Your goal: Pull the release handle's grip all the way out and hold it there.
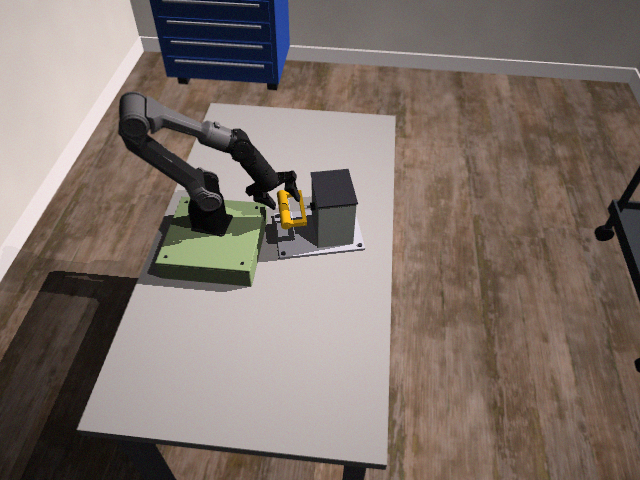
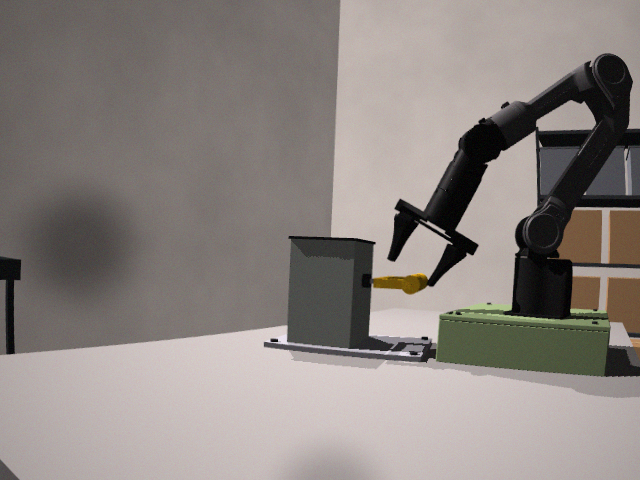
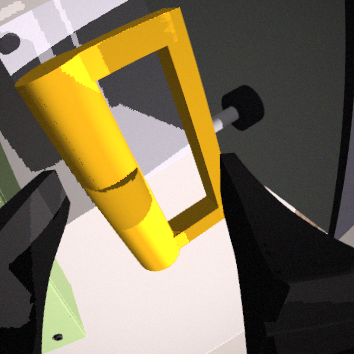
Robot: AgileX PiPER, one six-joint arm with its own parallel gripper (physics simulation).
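The yellow release handle [image 1: 284, 210] [image 2: 413, 283] [image 3: 107, 145] is a rectangular loop with a round grip bar on its outer side. It sticks out level from the grey box [image 1: 334, 225] [image 2: 320, 291] [image 3: 295, 100]. A short metal rod [image 3: 226, 119] joins it to a black collar [image 3: 243, 107] [image 2: 366, 280] on the box. My gripper [image 1: 285, 203] [image 2: 411, 272] [image 3: 137, 180] is open and tilted, close over the handle. One fingertip is beyond the outer side of the grip, the other above the loop on the box side. Whether either finger touches the handle is unclear.
The box stands on a light base plate [image 1: 310, 252] [image 2: 315, 349] with bolts. The green block [image 1: 206, 251] [image 2: 522, 343] under my arm's base stands close beside the plate. Both are on the pale table [image 1: 248, 361] [image 2: 206, 413]. A blue drawer cabinet [image 1: 219, 51] stands on the floor beyond.
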